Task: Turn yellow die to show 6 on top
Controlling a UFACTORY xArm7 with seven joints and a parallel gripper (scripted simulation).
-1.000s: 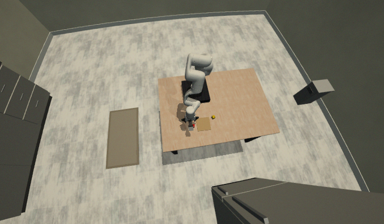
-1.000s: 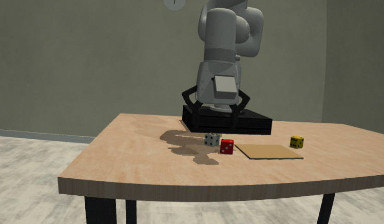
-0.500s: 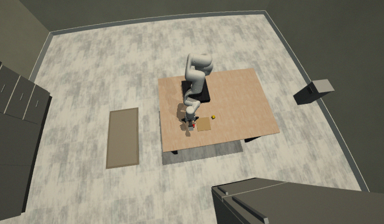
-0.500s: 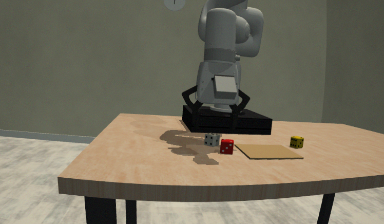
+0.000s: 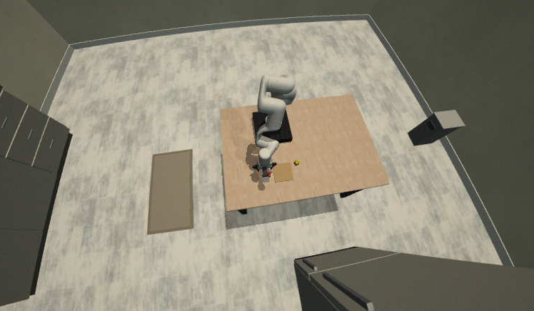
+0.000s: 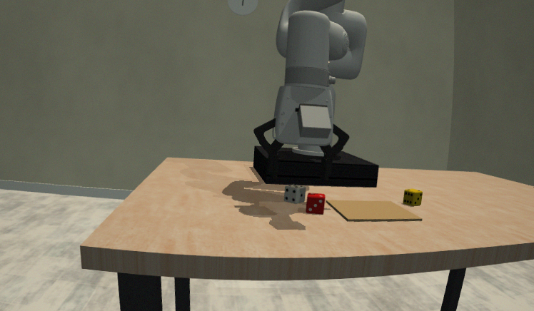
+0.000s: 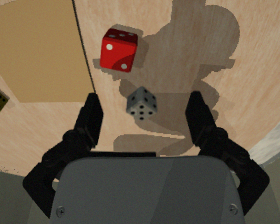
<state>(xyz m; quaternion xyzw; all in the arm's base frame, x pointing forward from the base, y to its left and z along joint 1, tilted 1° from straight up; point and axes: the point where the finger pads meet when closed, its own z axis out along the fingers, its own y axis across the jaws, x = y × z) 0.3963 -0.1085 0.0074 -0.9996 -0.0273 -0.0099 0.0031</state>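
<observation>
The white die is 40 mm behind my hand and 40 mm below it. From my hand the other things lie so: yellow die: 40 mm behind, 250 mm to the left, 40 mm below; then red die: 40 mm ahead, 30 mm to the left, 40 mm below; then tan mat: 20 mm ahead, 140 mm to the left, 60 mm below.
</observation>
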